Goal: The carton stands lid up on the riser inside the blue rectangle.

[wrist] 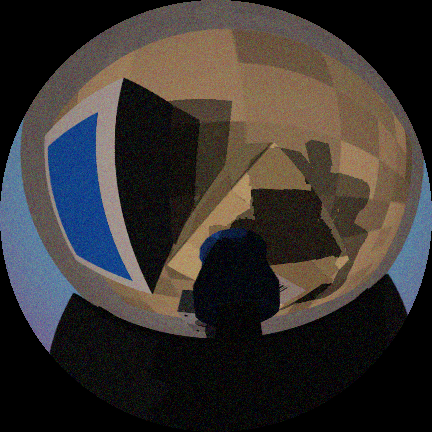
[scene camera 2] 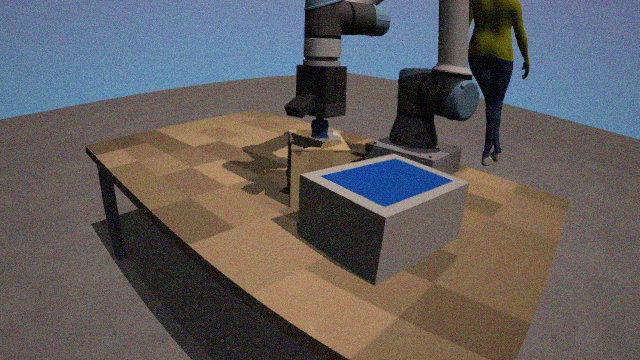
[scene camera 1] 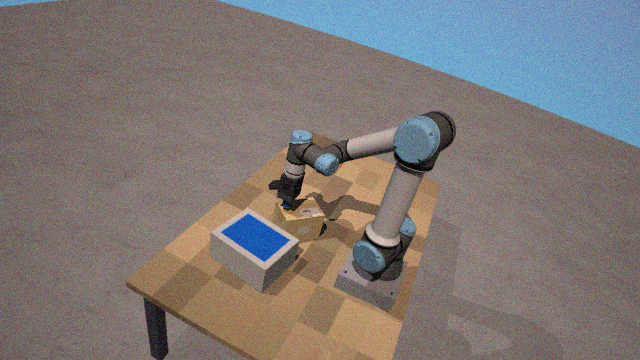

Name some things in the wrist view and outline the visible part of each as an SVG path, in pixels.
The suction cup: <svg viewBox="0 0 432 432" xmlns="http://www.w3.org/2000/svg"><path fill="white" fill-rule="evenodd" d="M249 229L232 227L218 230L206 237L199 247L201 268L193 283L193 303L195 317L201 322L215 326L216 313L212 313L205 308L222 303L238 301L268 302L266 306L259 309L260 322L272 317L278 311L279 280L267 263L265 257L267 254L266 243L259 234Z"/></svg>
A cardboard carton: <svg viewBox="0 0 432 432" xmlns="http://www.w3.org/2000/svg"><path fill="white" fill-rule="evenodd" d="M243 143L193 204L167 265L195 280L201 268L199 247L206 237L218 230L232 227L249 229L259 234L266 243L267 254L265 257L267 263L279 280L280 309L323 283L349 259L337 229L323 203L288 156L274 142Z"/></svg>
